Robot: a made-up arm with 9 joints. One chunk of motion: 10 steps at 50 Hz.
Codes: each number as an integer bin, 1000 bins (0 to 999) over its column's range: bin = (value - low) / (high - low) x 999, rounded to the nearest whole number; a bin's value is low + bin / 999 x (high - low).
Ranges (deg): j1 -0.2..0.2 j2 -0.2..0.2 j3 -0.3..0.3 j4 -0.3..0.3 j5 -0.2..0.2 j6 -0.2..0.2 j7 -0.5..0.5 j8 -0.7..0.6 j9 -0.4..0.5
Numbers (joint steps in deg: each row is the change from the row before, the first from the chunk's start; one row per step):
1: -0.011 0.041 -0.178 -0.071 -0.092 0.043 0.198 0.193 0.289
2: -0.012 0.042 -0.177 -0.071 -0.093 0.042 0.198 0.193 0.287
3: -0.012 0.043 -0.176 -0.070 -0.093 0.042 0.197 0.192 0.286
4: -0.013 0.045 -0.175 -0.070 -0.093 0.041 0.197 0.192 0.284
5: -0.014 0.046 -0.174 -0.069 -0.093 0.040 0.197 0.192 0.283
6: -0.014 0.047 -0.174 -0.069 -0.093 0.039 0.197 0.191 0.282
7: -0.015 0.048 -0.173 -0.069 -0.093 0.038 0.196 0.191 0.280
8: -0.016 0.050 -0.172 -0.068 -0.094 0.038 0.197 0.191 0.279
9: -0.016 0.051 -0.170 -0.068 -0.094 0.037 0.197 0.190 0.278
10: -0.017 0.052 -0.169 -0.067 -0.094 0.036 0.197 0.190 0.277
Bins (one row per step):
1: 472 602 203 381 270 607 697 686 765
2: 470 604 205 381 267 604 697 686 763
3: 470 607 206 383 267 604 696 685 761
4: 467 612 208 383 267 602 696 685 759
5: 465 614 210 385 267 599 696 685 758
6: 465 617 210 385 267 597 696 685 757
7: 462 619 211 385 267 594 695 685 755
8: 460 624 213 386 265 594 696 685 754
9: 460 627 216 386 265 592 696 684 753
10: 457 629 218 388 265 589 696 684 751

